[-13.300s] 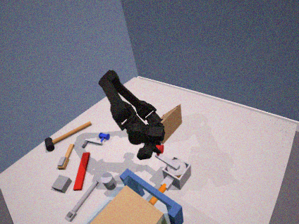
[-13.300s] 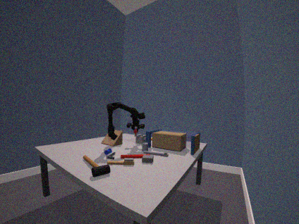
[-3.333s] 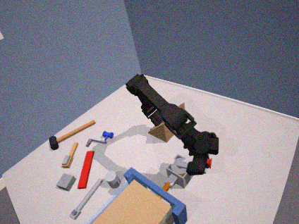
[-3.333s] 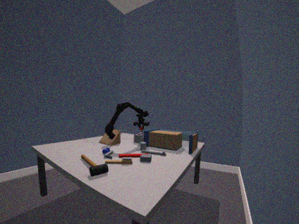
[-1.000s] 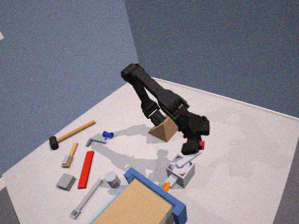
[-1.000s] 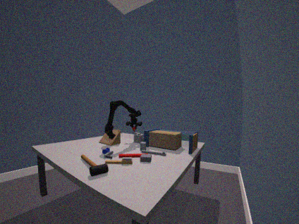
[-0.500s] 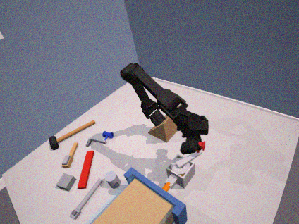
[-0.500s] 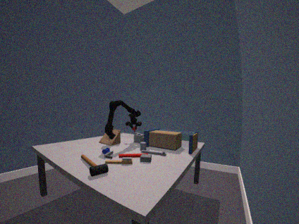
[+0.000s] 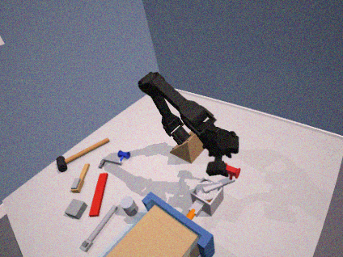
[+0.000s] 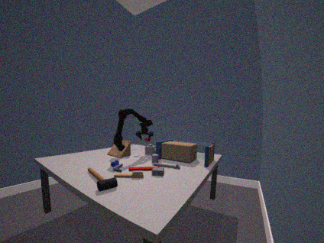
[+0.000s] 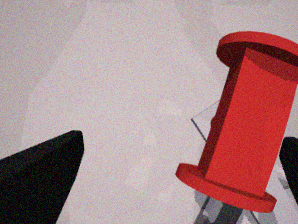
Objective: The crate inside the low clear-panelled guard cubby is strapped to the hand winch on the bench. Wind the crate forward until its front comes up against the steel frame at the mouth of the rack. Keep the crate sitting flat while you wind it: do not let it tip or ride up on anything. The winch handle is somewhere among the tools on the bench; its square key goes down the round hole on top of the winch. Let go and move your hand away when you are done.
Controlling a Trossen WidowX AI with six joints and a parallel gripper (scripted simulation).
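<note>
The red knob is 2 cm ahead of my gripper tip, 2 cm to the left of it and 1 cm below it. Round my gripper tip: winch handle: 5 cm ahead, 4 cm below; grey winch: 9 cm ahead, 3 cm to the right, 11 cm below; blue steel frame: 27 cm ahead, 3 cm below.
</note>
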